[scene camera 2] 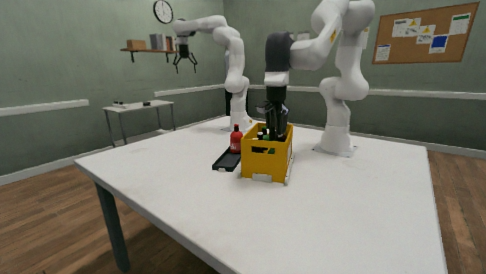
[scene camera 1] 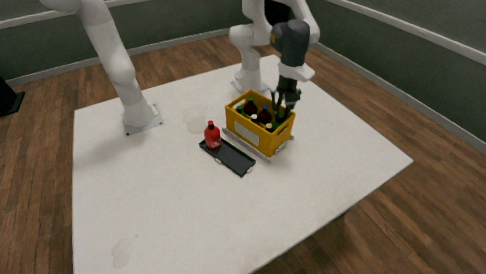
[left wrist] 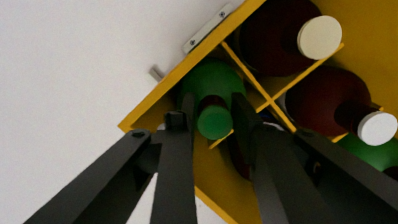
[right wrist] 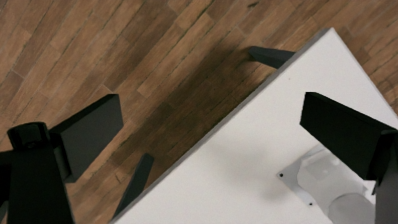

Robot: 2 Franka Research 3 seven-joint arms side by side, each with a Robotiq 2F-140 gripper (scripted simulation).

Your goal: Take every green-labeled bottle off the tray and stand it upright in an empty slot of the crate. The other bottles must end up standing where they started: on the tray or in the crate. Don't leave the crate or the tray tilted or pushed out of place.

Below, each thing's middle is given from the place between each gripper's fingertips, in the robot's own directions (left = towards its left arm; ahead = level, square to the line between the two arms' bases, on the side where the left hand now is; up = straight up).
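Scene:
Blue-capped bottle (left wrist: 243,169): my left hand 8 cm above it, 9 cm past it, 3 cm to the left of it. From my left hand, tray (scene camera 1: 236,160): 15 cm below, 3 cm behind, 27 cm to the right. Yellow crate (scene camera 1: 264,141), from my left hand: 8 cm below, 7 cm behind, 7 cm to the right.
Tray: my right hand 400 mm above it, 440 mm short of it, 880 mm to the right of it. From my right hand, blue-capped bottle: 330 mm below, 380 mm ahead, 1120 mm to the left. Yellow crate, from my right hand: 330 mm below, 400 mm ahead, 1080 mm to the left.

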